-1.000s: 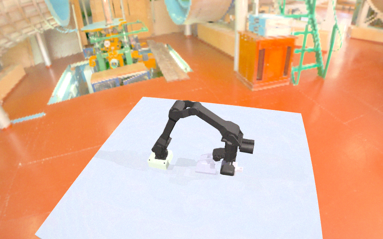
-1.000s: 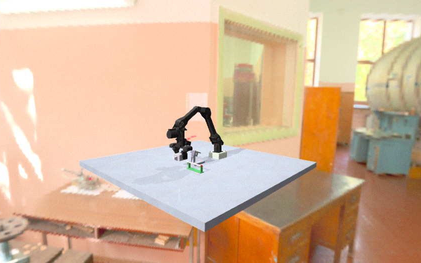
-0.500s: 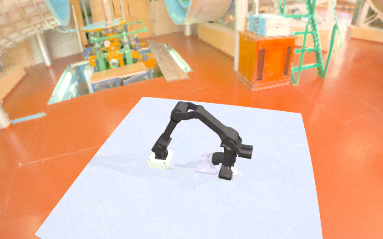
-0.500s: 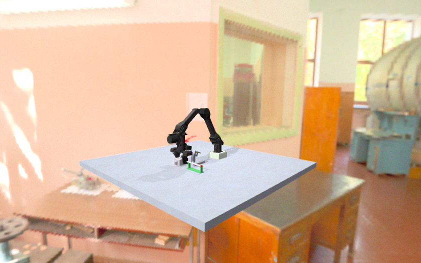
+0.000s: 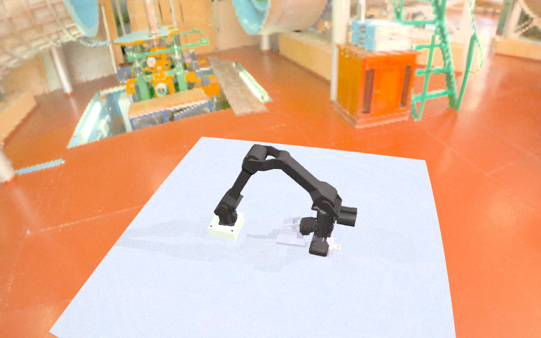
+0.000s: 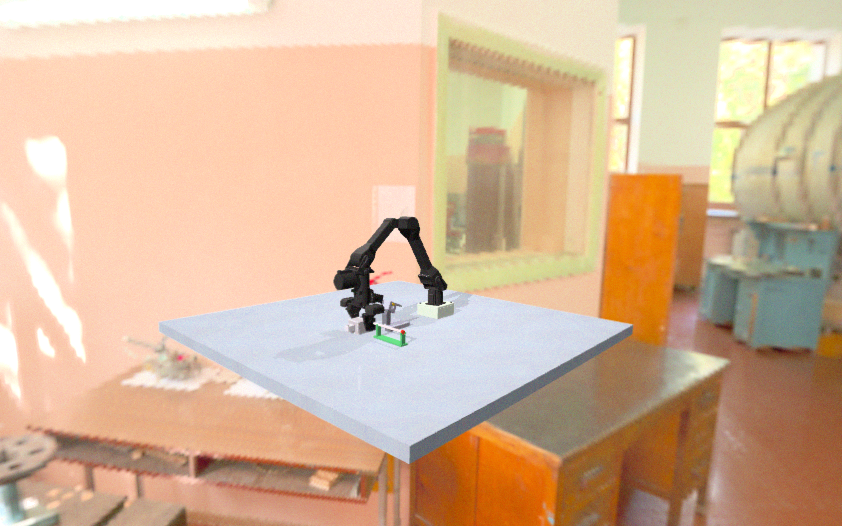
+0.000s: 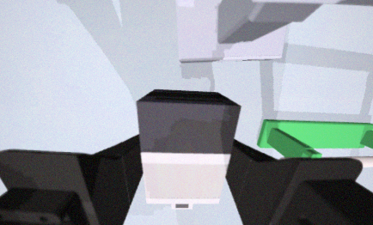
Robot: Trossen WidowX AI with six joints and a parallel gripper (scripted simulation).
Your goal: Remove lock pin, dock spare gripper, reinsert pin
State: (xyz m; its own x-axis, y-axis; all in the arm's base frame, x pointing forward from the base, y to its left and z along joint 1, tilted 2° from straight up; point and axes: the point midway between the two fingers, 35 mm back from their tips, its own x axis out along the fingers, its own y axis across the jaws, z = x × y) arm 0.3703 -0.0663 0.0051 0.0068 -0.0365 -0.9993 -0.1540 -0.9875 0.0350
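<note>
Now: the spare gripper 20 mm above my gripper tip and 10 mm ahead of it. Also, from my gripper tip: green cradle (150 mm to the left, 20 mm ahead, 10 mm above); mount (110 mm behind, 50 mm to the left, 40 mm above).
</note>
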